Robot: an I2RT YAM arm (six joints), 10 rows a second.
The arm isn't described. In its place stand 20 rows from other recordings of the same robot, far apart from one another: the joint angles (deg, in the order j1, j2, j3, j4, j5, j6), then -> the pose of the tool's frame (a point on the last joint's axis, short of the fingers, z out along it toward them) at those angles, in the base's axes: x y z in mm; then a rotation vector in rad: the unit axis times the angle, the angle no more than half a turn.
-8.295 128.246 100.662 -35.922 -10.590 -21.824 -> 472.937 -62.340 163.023 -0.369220 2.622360 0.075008
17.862 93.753 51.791 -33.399 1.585 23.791 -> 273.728 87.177 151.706 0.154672 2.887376 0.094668
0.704 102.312 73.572 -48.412 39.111 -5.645 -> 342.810 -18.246 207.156 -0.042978 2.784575 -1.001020
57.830 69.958 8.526 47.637 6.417 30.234 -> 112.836 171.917 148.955 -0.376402 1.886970 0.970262
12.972 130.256 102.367 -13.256 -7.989 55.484 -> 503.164 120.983 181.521 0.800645 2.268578 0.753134
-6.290 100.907 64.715 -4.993 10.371 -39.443 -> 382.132 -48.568 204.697 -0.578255 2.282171 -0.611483
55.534 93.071 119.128 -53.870 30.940 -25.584 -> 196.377 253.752 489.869 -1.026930 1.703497 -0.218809
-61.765 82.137 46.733 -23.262 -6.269 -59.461 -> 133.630 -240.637 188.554 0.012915 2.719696 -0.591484
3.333 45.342 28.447 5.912 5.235 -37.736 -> 193.610 8.022 266.645 -0.564427 1.699139 -0.514435
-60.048 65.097 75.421 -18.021 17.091 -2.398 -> 113.840 -218.514 441.422 1.076103 1.464598 -1.047879
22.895 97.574 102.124 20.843 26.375 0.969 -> 365.360 137.130 499.854 0.191687 1.161420 0.107891
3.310 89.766 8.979 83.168 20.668 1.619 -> 224.940 0.424 149.724 0.264449 1.512564 -0.207192
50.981 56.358 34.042 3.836 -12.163 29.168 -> 136.687 180.595 261.275 -0.542715 1.984636 1.118372
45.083 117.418 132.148 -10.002 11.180 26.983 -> 338.024 329.230 477.147 -0.080736 1.549831 0.863847
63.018 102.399 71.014 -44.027 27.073 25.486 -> 170.382 298.944 192.681 -0.767899 2.511534 -0.218215
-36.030 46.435 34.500 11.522 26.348 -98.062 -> 149.267 -128.105 312.067 -0.638782 1.973779 -2.031818
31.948 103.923 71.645 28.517 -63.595 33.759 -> 333.011 245.247 283.744 -0.939573 1.678980 1.711861
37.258 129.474 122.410 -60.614 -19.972 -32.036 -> 374.014 299.767 247.295 -1.627890 2.189032 0.504046
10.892 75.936 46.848 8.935 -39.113 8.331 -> 284.965 77.705 267.902 -0.508172 1.869050 0.877596
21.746 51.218 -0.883 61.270 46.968 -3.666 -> 148.520 31.226 178.490 0.363698 1.424124 -0.320198
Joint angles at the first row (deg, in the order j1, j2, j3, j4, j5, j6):
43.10 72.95 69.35 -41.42 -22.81 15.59
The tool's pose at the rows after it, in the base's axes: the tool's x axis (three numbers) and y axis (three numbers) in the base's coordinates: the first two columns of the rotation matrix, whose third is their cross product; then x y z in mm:
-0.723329 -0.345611 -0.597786 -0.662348 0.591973 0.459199 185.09 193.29 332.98
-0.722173 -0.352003 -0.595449 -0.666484 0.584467 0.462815 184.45 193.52 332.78
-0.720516 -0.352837 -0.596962 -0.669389 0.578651 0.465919 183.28 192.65 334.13
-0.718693 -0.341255 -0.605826 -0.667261 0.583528 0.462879 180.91 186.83 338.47
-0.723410 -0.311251 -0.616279 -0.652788 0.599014 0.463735 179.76 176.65 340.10
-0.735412 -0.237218 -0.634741 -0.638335 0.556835 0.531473 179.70 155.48 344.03
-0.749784 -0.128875 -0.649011 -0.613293 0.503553 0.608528 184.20 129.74 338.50
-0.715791 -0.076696 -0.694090 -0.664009 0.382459 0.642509 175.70 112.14 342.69
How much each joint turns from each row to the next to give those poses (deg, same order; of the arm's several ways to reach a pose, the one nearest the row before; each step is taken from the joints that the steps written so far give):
0.11 0.37 0.01 -0.35 -0.58 -0.21
0.07 0.01 0.00 -0.18 -0.52 -0.23
-0.01 -0.30 0.05 -0.19 -0.38 -0.08
-0.56 -1.29 -0.05 -0.63 0.16 -0.03
-1.51 -1.99 -1.21 0.20 0.12 0.35
-4.67 -3.95 -2.87 2.58 -6.27 1.24
-7.00 -4.17 -5.50 6.22 -8.10 2.54
-4.25 -4.94 -4.06 5.86 -9.37 1.41

